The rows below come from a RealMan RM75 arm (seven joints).
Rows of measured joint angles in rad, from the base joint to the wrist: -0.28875, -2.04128, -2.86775, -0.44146, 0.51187, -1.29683, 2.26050; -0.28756, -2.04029, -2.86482, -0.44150, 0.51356, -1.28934, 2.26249; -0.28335, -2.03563, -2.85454, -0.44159, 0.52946, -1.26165, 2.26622; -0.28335, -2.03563, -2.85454, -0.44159, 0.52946, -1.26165, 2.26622; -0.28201, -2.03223, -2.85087, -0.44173, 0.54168, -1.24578, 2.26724; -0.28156, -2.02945, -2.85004, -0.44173, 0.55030, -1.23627, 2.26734; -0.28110, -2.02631, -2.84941, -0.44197, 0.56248, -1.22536, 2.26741; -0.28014, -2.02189, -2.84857, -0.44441, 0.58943, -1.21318, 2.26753; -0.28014, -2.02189, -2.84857, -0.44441, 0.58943, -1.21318, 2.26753; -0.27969, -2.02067, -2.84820, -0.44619, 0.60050, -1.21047, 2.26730; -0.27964, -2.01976, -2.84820, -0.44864, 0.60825, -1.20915, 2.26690; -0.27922, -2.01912, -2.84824, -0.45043, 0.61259, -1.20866, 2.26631; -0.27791, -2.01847, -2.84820, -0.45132, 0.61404, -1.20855, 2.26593; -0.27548, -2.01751, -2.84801, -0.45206, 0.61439, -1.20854, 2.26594; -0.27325, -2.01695, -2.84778, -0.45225, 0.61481, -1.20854, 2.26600; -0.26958, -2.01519, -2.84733, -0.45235, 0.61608, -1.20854, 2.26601; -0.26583, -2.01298, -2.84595, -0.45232, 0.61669, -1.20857, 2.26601; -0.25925, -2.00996, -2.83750, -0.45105, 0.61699, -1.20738, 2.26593
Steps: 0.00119, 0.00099, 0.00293, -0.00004, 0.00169, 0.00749, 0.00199; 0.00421, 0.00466, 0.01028, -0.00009, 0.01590, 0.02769, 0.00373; 0.00000, 0.00000, 0.00000, 0.00000, 0.00000, 0.00000, 0.00000; 0.00134, 0.00340, 0.00367, -0.00014, 0.01222, 0.01587, 0.00102; 0.00045, 0.00278, 0.00083, 0.00000, 0.00862, 0.00951, 0.00010; 0.00046, 0.00314, 0.00063, -0.00024, 0.01218, 0.01091, 0.00007; 0.00096, 0.00442, 0.00084, -0.00244, 0.02695, 0.01218, 0.00012; 0.00000, 0.00000, 0.00000, 0.00000, 0.00000, 0.00000, 0.00000; 0.00045, 0.00122, 0.00037, -0.00178, 0.01107, 0.00271, -0.00023; 0.00005, 0.00091, 0.00000, -0.00245, 0.00775, 0.00132, -0.00040; 0.00042, 0.00064, -0.00004, -0.00179, 0.00434, 0.00049, -0.00059; 0.00131, 0.00065, 0.00004, -0.00089, 0.00145, 0.00011, -0.00038; 0.00243, 0.00096, 0.00019, -0.00074, 0.00035, 0.00001, 0.00001; 0.00223, 0.00056, 0.00023, -0.00019, 0.00042, 0.00000, 0.00006; 0.00367, 0.00176, 0.00045, -0.00010, 0.00127, 0.00000, 0.00001; 0.00375, 0.00221, 0.00138, 0.00003, 0.00061, -0.00003, 0.00000; 0.00658, 0.00302, 0.00845, 0.00127, 0.00030, 0.00119, -0.00008
